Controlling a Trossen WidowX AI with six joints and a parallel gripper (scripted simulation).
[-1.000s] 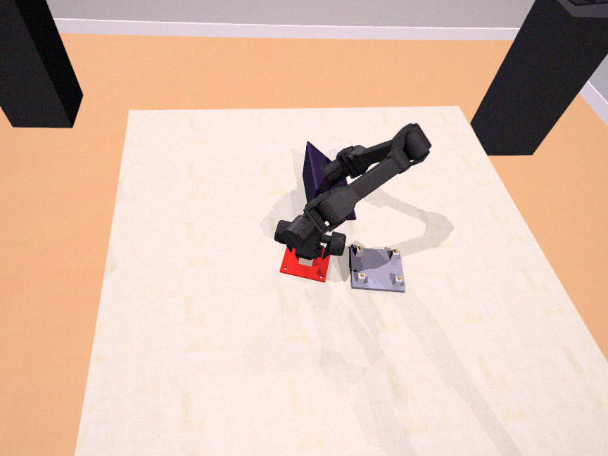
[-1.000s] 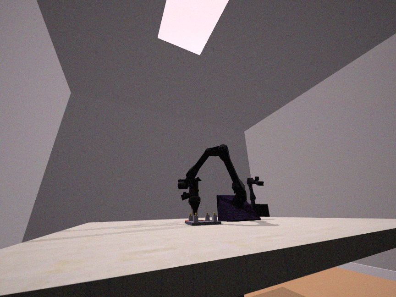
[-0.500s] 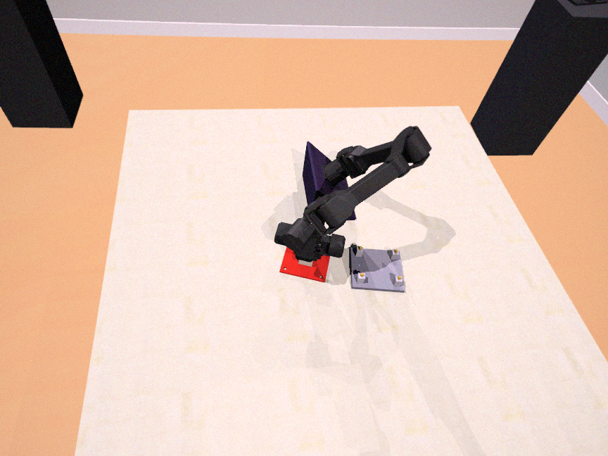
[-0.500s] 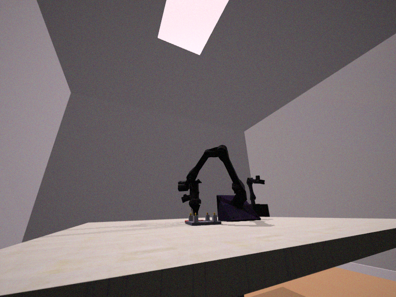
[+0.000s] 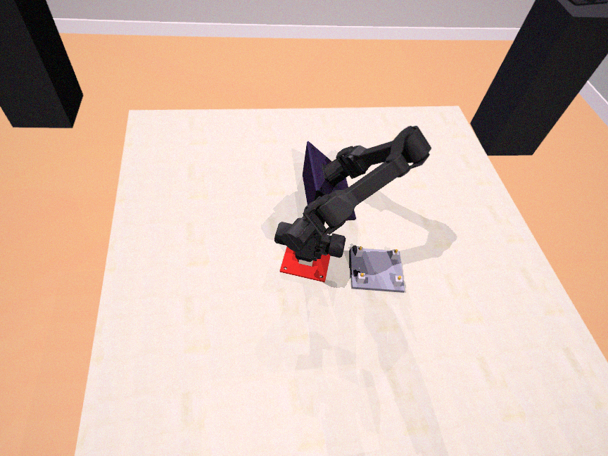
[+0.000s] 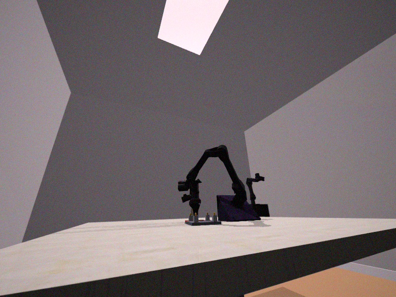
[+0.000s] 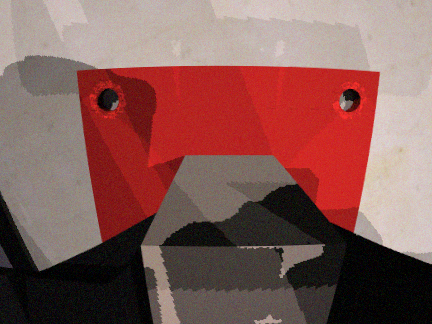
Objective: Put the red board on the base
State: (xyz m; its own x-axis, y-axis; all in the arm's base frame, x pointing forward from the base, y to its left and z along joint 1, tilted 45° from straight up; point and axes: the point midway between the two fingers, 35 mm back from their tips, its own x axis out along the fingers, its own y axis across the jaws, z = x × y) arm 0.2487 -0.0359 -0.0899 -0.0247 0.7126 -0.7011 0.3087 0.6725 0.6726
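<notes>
My gripper tip is now 4 cm short of the grey base, 20 cm to the right of it and 2 cm above it. From my gripper tip the other things lie so: red board (right at my gripper tip).
</notes>
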